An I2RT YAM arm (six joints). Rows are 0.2 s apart.
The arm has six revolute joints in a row. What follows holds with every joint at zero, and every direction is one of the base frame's.
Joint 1 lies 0.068 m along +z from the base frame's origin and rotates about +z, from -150 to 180 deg.
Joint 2 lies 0.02 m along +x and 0.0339 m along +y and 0.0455 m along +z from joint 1 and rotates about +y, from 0 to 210 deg.
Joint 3 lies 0.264 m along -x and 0.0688 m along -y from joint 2 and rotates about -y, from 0 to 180 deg.
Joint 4 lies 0.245 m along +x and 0.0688 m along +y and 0.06 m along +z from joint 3 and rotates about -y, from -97 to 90 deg.
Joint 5 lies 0.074 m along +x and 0.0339 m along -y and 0.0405 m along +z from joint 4 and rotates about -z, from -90 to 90 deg.
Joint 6 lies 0.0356 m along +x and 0.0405 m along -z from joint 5 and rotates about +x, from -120 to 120 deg.
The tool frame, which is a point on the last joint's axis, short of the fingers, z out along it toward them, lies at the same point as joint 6; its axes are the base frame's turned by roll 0, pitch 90 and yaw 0 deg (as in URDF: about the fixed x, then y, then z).
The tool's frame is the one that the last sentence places.
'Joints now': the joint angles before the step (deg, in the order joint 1, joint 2, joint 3, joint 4, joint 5, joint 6). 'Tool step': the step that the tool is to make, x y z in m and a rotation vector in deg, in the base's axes. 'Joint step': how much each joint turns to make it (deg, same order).
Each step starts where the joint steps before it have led.
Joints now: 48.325, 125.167, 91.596, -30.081, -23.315, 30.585
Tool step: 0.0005, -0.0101, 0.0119, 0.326, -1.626, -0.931
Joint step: -0.836, -2.816, -1.879, 0.242, 0.924, -0.394
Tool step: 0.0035, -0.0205, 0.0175, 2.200, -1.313, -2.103
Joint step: -2.197, -4.651, -3.610, 1.537, -0.542, 0.207
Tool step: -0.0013, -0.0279, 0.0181, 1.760, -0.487, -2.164
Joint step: -2.661, -5.952, -4.789, 0.432, -1.052, 0.055
